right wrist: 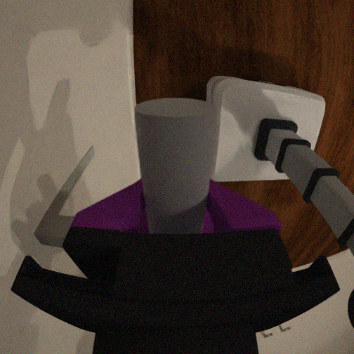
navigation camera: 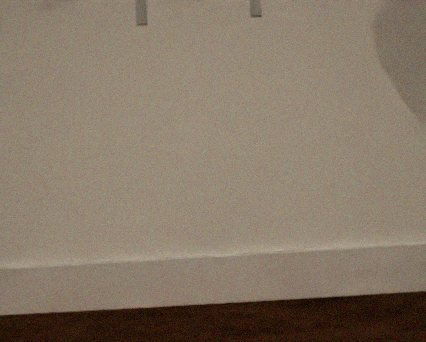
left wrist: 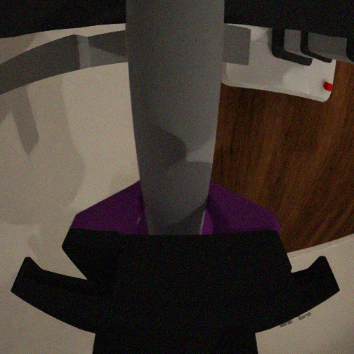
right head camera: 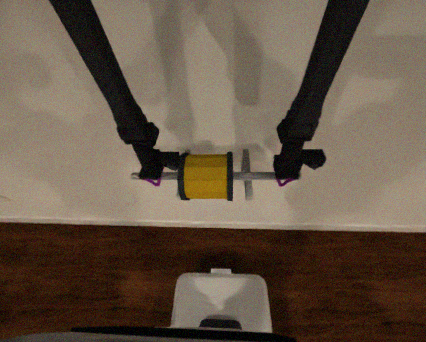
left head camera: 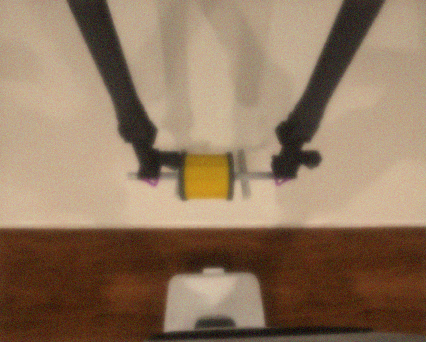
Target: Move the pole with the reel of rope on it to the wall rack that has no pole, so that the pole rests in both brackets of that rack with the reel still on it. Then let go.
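Frame: origin at the left arm's base, x ahead, y left, z up, level; centimetres.
Where they show: left gripper, fingertip midpoint: (right head camera: 158, 182) (left head camera: 155, 183); right gripper, fingertip midpoint: (right head camera: 280, 183) (left head camera: 276, 182).
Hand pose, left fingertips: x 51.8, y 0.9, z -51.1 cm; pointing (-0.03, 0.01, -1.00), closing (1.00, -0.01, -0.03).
Observation:
After its pixels a point has its place.
A grey pole (left head camera: 257, 175) {x 50.7, y -37.4, z -45.4 cm} (right head camera: 257, 176) {x 50.4, y -36.9, z -45.6 cm} (left wrist: 175, 100) (right wrist: 176, 145) runs level across the head views through a yellow reel (left head camera: 207, 176) {x 46.8, y -19.2, z -40.6 cm} (right head camera: 206, 176) {x 46.8, y -19.3, z -40.6 cm} with dark flanges. My left gripper (left head camera: 151, 179) {x 51.8, y 0.9, z -51.1 cm} (right head camera: 152, 180) {x 51.8, y 0.9, z -51.1 cm} (left wrist: 174, 177) is shut on the pole near its left end. My right gripper (left head camera: 282, 179) {x 51.2, y -46.1, z -50.7 cm} (right head camera: 285, 180) {x 51.2, y -46.1, z -50.7 cm} (right wrist: 175, 176) is shut on it near its right end. A grey bracket (left head camera: 245, 190) {x 48.7, y -33.8, z -52.3 cm} (right head camera: 249, 191) {x 48.4, y -34.6, z -52.3 cm} crosses the pole's line just right of the reel. The reel hides most of the area of the other bracket. Whether the pole touches the brackets I cannot tell.
A pale wall fills the upper head views and meets brown wooden floor. The white robot base (left head camera: 215, 295) {x 20.8, y -23.1, z -115.0 cm} (right head camera: 222, 295) {x 21.0, y -23.5, z -115.0 cm} (right wrist: 270, 135) stands below. Grey bracket parts show in the left wrist view (left wrist: 45, 57) and right wrist view (right wrist: 65, 192). Two grey strips (navigation camera: 141, 12) {x 71.1, y -8.5, z -76.9 cm} (navigation camera: 255, 8) {x 70.7, y -34.7, z -78.1 cm} show on the wall.

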